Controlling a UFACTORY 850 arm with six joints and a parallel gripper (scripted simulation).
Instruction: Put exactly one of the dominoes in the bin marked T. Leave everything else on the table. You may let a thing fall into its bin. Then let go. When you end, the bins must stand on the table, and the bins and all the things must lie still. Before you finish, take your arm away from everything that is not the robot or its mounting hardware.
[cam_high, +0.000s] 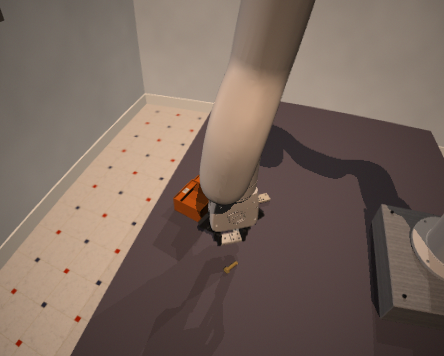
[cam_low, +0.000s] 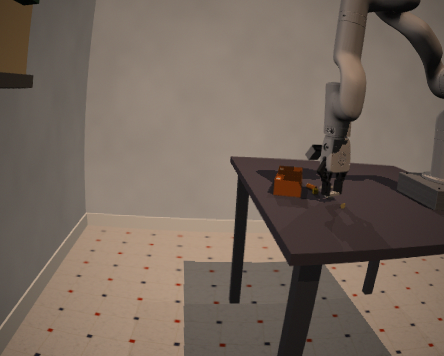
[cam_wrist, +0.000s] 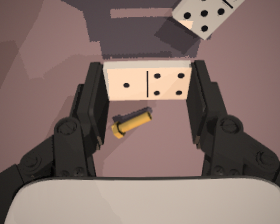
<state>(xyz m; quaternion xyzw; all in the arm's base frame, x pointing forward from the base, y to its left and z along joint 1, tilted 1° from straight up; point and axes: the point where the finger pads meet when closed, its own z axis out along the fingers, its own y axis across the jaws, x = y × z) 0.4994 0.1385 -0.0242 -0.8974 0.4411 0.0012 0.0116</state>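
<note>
My gripper is now 60 mm to the right of the brass bolt, 30 mm past it and 30 mm above it. Round my hand: yellow die (80 mm to the right, 40 mm ahead, 30 mm below); then orange cylinder (150 mm to the right, 40 mm ahead, 30 mm below); then domino (10 mm below).
</note>
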